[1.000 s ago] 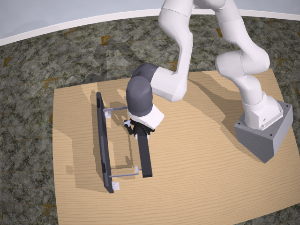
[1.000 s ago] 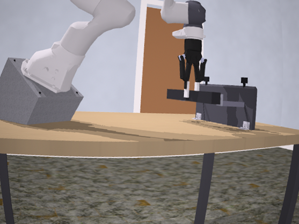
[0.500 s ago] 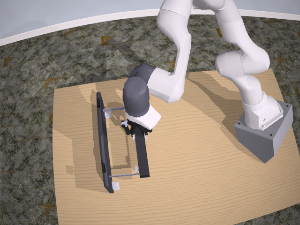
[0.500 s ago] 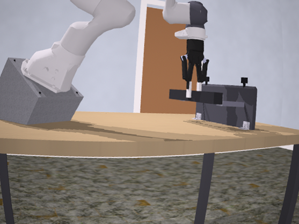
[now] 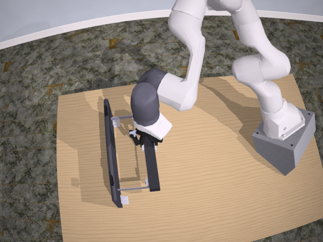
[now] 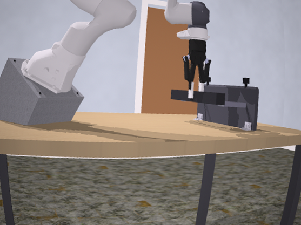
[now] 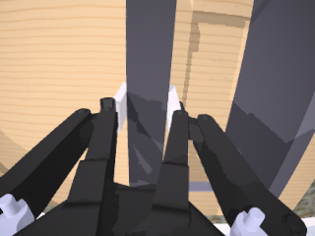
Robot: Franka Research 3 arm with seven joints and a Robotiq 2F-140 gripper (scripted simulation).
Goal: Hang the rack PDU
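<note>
My hand is 20 mm short of the rack PDU and 20 mm above it. Also, from my hand: dark upright panel 160 mm ahead, 20 mm to the right, 60 mm below.
</note>
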